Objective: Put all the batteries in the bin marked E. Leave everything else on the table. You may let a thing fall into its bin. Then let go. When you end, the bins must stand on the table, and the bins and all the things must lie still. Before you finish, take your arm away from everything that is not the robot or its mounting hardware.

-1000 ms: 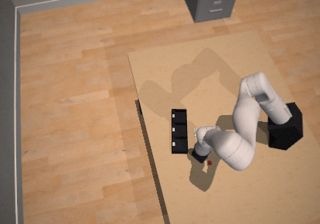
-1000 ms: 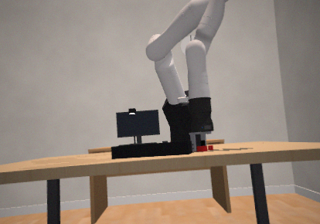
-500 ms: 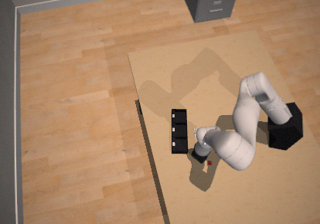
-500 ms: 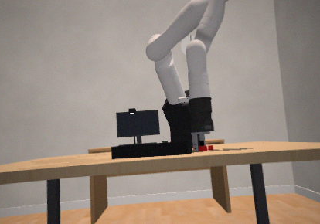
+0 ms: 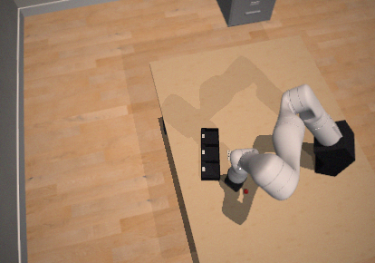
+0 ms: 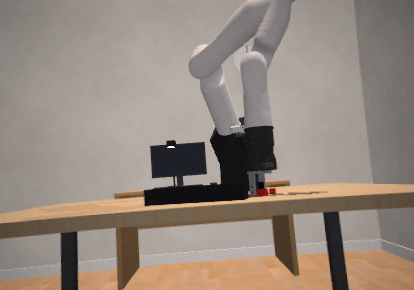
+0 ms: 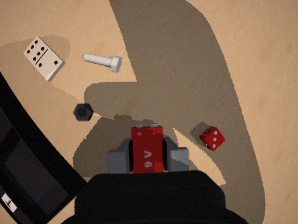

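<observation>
My gripper is now 4 cm past the red cube, 5 cm to the right of it and 1 cm above it. Round my hand: black round thing 7 cm to the right, 2 cm below; then screw 5 cm behind, 7 cm to the right, 1 cm below; then red block battery 1 cm behind, 1 cm below.
</observation>
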